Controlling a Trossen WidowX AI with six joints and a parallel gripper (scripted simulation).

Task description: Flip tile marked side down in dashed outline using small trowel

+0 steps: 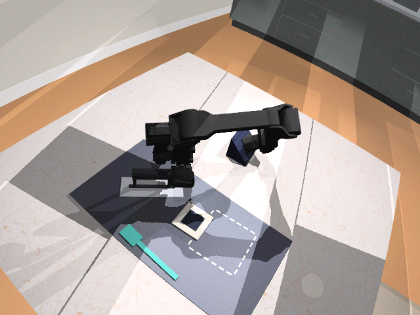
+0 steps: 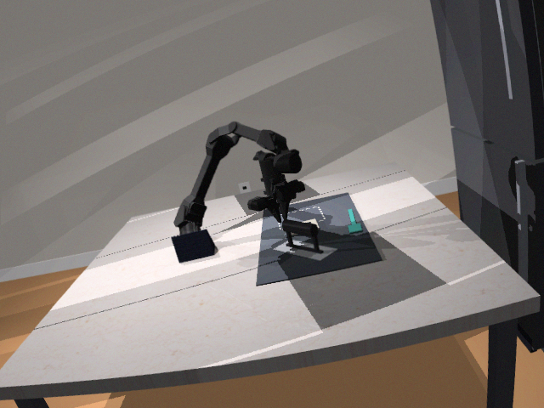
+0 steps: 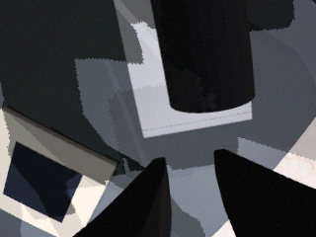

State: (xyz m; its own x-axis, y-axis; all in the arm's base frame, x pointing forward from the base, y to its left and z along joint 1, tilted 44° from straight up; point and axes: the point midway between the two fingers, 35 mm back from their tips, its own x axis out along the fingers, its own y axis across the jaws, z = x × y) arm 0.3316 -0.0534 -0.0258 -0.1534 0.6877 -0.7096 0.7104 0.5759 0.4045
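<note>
Now: the mat 10 cm below my gripper tip, 8 cm to the left of it and 7 cm ahead of it. Round my gripper tip: tile: 11 cm to the left, 7 cm below, 5 cm ahead; teal trowel: 21 cm ahead, 7 cm to the left, 7 cm below.
</note>
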